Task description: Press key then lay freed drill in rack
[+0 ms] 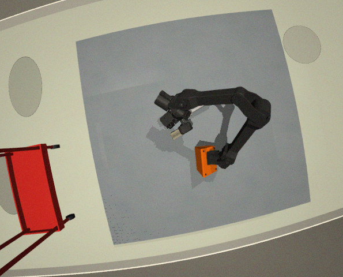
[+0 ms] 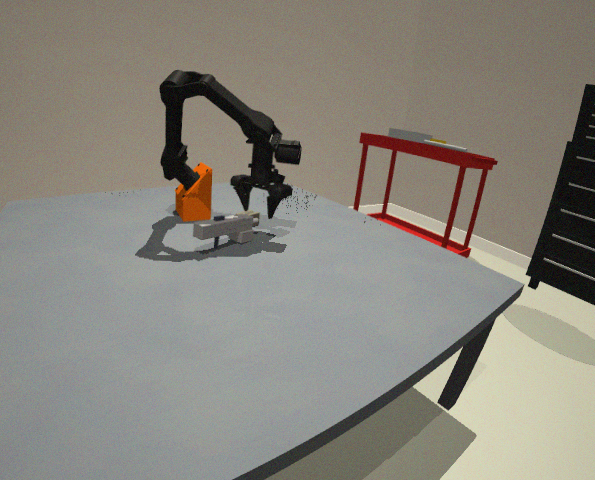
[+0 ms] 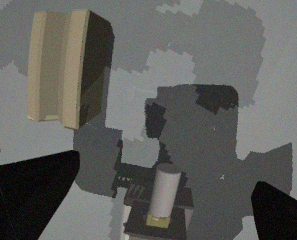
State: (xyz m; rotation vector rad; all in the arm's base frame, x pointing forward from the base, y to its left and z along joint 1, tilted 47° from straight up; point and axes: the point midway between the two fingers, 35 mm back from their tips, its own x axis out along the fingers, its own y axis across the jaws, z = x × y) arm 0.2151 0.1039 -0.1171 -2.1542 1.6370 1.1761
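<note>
The drill is 30 mm ahead of my gripper tip, 60 mm to the right of it and 10 mm below it. From my gripper tip the other things lie so: light grey block 60 mm ahead, 110 mm to the right, 10 mm below; dark key 70 mm ahead, 130 mm to the right, 10 mm below; beige rack 90 mm behind, 40 mm below.
</note>
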